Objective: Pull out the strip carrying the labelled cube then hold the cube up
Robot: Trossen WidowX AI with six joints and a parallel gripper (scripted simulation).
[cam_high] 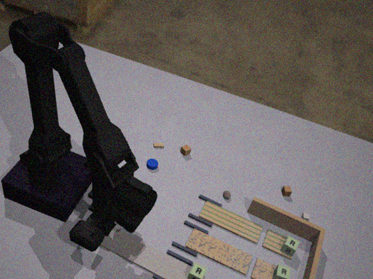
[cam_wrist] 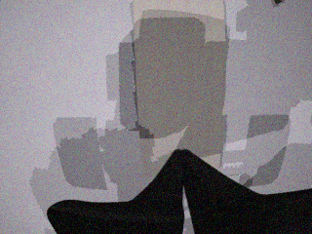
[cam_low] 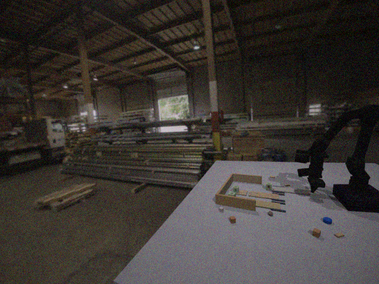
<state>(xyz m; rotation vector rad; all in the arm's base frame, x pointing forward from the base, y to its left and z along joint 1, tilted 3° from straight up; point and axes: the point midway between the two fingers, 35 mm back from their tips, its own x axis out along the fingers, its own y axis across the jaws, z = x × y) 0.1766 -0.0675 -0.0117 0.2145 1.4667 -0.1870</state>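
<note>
Right now the wood chip is 10 cm to the right of my gripper tip and 10 cm ahead of it. From my gripper tip the other things lie so: blue disc 25 cm to the left, 5 cm ahead; grey pebble 26 cm ahead, 21 cm to the left; white cube 47 cm ahead, 20 cm to the left.
</note>
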